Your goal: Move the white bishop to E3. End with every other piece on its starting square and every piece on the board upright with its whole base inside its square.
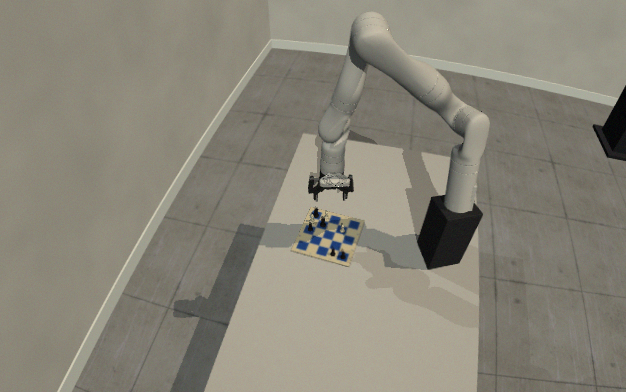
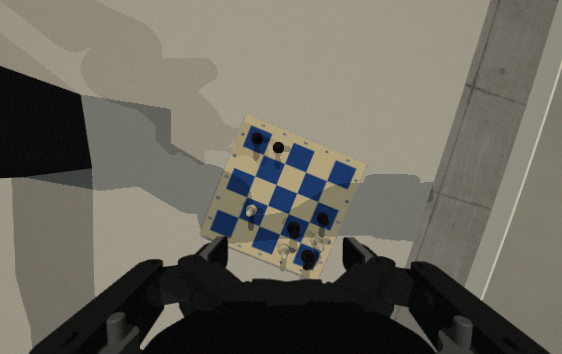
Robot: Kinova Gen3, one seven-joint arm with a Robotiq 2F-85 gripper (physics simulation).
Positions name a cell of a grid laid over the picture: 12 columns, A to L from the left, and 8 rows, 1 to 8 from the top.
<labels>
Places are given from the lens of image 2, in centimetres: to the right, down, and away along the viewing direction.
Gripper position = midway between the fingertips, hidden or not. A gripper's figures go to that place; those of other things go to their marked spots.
my gripper (image 2: G6): 0, 5, 15
chessboard (image 2: G5): 4, 0, 34
</labels>
